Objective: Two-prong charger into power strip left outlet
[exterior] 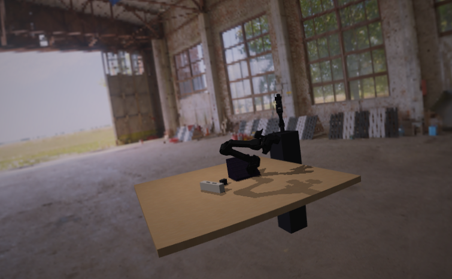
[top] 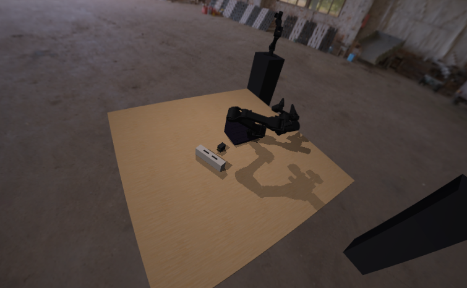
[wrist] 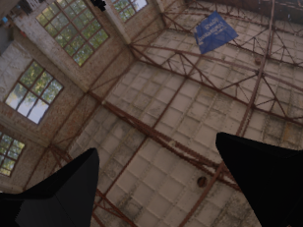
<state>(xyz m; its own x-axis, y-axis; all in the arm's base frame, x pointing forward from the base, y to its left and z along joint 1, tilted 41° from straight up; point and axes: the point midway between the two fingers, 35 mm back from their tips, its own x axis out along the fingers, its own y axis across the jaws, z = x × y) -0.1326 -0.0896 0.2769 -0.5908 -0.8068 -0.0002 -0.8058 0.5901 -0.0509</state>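
The two-prong charger is 41 cm ahead of my gripper tip, 7 cm to the right of it and 32 cm below it.
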